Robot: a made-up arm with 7 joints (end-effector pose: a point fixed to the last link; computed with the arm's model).
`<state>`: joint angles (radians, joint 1 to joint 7).
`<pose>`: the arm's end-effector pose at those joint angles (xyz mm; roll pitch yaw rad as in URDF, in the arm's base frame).
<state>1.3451 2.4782 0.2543 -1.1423 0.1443 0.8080 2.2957</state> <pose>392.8 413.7 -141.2 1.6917 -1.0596 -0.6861</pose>
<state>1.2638 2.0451 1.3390 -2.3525 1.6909 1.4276 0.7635</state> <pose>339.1 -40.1 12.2 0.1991 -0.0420 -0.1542</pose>
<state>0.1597 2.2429 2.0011 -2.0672 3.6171 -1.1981 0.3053</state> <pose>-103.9 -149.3 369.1 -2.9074 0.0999 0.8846</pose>
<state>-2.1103 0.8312 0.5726 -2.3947 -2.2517 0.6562 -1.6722</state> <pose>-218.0 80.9 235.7 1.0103 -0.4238 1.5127</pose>
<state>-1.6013 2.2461 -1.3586 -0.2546 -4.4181 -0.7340 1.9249</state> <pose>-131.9 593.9 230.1 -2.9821 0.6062 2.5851</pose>
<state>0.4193 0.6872 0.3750 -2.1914 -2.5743 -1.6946 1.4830</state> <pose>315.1 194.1 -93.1 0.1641 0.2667 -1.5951</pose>
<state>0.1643 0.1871 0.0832 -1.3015 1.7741 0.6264 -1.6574</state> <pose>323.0 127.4 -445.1 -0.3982 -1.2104 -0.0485</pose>
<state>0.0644 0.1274 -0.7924 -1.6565 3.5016 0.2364 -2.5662</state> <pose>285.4 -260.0 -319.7 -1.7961 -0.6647 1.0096</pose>
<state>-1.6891 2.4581 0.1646 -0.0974 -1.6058 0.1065 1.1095</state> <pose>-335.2 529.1 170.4 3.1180 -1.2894 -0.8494</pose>
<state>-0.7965 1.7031 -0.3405 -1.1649 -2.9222 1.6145 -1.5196</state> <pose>400.9 355.7 233.5 1.9414 -1.1273 2.8800</pose>
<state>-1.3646 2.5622 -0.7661 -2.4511 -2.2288 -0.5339 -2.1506</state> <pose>231.0 44.1 212.3 1.8275 -1.0465 -1.7028</pose>
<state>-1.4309 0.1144 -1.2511 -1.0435 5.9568 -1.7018 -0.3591</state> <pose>413.0 -424.1 -99.8 1.4393 0.2389 1.7357</pose>
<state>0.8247 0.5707 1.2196 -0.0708 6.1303 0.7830 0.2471</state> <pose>-461.2 288.5 -352.9 1.0907 0.0760 1.8122</pose>
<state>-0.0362 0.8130 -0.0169 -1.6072 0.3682 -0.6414 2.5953</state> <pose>432.9 196.9 -186.7 -2.2400 0.3780 0.9147</pose>
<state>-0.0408 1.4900 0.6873 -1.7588 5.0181 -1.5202 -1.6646</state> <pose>321.6 241.6 262.7 -0.8030 0.1156 1.1420</pose>
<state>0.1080 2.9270 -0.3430 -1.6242 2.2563 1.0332 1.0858</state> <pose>414.5 213.8 200.4 0.1744 -0.7152 1.1098</pose>
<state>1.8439 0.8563 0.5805 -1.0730 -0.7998 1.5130 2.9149</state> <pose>-394.8 445.2 -45.4 3.0059 -0.4455 -0.8975</pose>
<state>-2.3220 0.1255 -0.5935 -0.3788 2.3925 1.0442 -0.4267</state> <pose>367.9 -366.7 388.7 -1.2010 -1.3032 -0.5565</pose>
